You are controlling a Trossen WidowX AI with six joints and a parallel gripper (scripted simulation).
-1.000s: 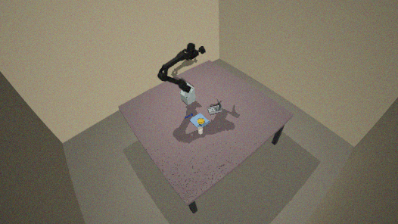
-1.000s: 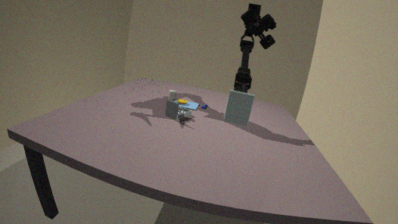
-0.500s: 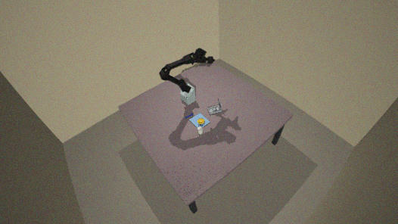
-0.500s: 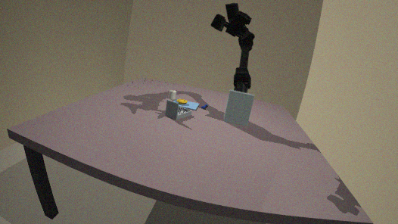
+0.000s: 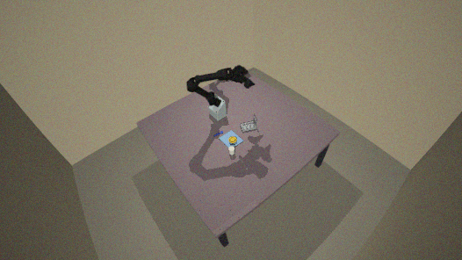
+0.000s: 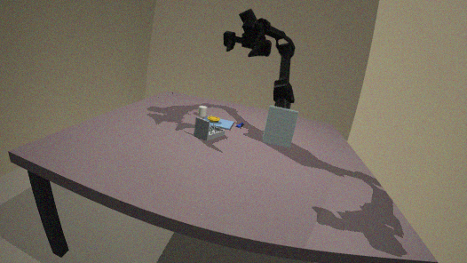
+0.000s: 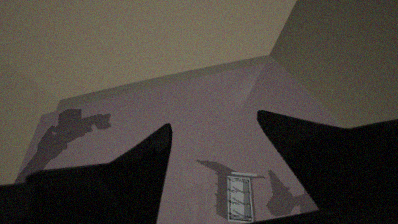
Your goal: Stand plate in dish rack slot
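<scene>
The yellow plate lies 35 cm below my gripper tip, 31 cm to the right of it and 8 cm ahead of it. Also, from my gripper tip: light blue mat: 36 cm below, 31 cm to the right, 6 cm ahead; then dish rack: 34 cm below, 12 cm to the right, 7 cm ahead; then blue spoon: 36 cm below, 33 cm to the right, 5 cm behind.
</scene>
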